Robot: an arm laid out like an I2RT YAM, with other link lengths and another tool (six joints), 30 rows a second.
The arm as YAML. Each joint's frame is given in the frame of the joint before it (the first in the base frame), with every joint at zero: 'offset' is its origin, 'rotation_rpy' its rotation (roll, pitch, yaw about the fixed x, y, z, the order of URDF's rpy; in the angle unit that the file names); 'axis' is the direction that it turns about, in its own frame. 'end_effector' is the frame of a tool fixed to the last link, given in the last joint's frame.
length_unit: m
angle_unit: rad
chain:
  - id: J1
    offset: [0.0, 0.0, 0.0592]
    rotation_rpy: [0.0, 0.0, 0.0]
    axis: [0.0, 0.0, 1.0]
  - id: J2
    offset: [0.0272, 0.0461, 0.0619]
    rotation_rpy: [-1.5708, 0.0, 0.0]
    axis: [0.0, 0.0, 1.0]
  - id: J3
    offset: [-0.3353, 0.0, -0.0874]
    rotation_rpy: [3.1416, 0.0, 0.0]
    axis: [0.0, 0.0, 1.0]
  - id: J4
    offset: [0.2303, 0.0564, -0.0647]
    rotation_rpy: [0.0, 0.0, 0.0]
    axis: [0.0, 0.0, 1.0]
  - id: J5
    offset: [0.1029, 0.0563, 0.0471]
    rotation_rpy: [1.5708, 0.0, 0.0]
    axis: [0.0, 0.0, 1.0]
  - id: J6
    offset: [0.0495, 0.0, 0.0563]
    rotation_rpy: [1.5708, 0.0, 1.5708]
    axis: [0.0, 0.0, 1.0]
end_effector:
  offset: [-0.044, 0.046, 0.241]
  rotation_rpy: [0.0, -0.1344, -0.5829]
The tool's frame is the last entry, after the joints.
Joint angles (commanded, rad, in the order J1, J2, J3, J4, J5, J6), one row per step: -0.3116 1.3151 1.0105 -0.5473 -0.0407 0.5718; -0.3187 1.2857 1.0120 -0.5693 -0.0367 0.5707; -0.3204 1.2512 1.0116 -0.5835 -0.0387 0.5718; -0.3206 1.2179 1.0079 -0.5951 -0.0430 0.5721; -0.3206 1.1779 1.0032 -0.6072 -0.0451 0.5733; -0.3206 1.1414 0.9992 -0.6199 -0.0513 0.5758; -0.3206 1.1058 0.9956 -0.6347 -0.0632 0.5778; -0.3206 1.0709 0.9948 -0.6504 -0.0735 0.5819; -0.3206 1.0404 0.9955 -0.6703 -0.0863 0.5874; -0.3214 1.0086 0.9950 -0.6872 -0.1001 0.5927; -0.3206 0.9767 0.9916 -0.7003 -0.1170 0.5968; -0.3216 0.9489 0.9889 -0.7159 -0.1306 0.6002; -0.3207 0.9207 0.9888 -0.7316 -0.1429 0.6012; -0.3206 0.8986 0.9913 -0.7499 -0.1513 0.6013; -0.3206 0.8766 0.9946 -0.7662 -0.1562 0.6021
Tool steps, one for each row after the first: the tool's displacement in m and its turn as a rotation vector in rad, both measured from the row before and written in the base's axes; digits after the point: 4 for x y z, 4 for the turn. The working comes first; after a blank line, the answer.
Tool pose at each row, in the base's axes (x y z in m, rotation vector in rad; the steps are taken from these numbers as rounded here): 0.4199 -0.0828 0.1265 -1.5575 1.9735 -0.6357; 0.4130 -0.0849 0.1331 -1.5488 1.9760 -0.6510; 0.4083 -0.0834 0.1429 -1.5381 1.9625 -0.6686; 0.4034 -0.0806 0.1511 -1.5306 1.9468 -0.6819; 0.3976 -0.0780 0.1609 -1.5200 1.9292 -0.7015; 0.3921 -0.0743 0.1694 -1.5097 1.9115 -0.7137; 0.3861 -0.0687 0.1772 -1.5016 1.8912 -0.7185; 0.3804 -0.0636 0.1857 -1.4907 1.8722 -0.7250; 0.3741 -0.0576 0.1921 -1.4815 1.8573 -0.7222; 0.3681 -0.0517 0.1989 -1.4710 1.8398 -0.7217; 0.3624 -0.0444 0.2053 -1.4633 1.8172 -0.7190; 0.3562 -0.0387 0.2095 -1.4570 1.8025 -0.7149; 0.3503 -0.0328 0.2147 -1.4537 1.7838 -0.7145; 0.3445 -0.0283 0.2180 -1.4524 1.7728 -0.7128; 0.3393 -0.0252 0.2220 -1.4490 1.7627 -0.7163

-0.0069 -0.0021 0.0066 -0.0064 -0.0073 -0.0090; -0.0047 0.0015 0.0098 -0.0041 -0.0196 -0.0012; -0.0049 0.0028 0.0082 -0.0025 -0.0181 0.0025; -0.0058 0.0026 0.0098 -0.0051 -0.0227 0.0006; -0.0055 0.0037 0.0085 -0.0004 -0.0206 0.0028; -0.0060 0.0056 0.0078 0.0037 -0.0192 0.0073; -0.0057 0.0051 0.0085 0.0037 -0.0203 0.0049; -0.0063 0.0060 0.0064 0.0085 -0.0142 0.0060; -0.0060 0.0059 0.0068 0.0079 -0.0173 0.0063; -0.0057 0.0073 0.0064 0.0085 -0.0186 0.0112; -0.0062 0.0057 0.0042 0.0078 -0.0122 0.0075; -0.0059 0.0059 0.0052 0.0041 -0.0143 0.0099; -0.0058 0.0045 0.0033 0.0030 -0.0076 0.0066; -0.0052 0.0031 0.0040 0.0006 -0.0096 0.0034
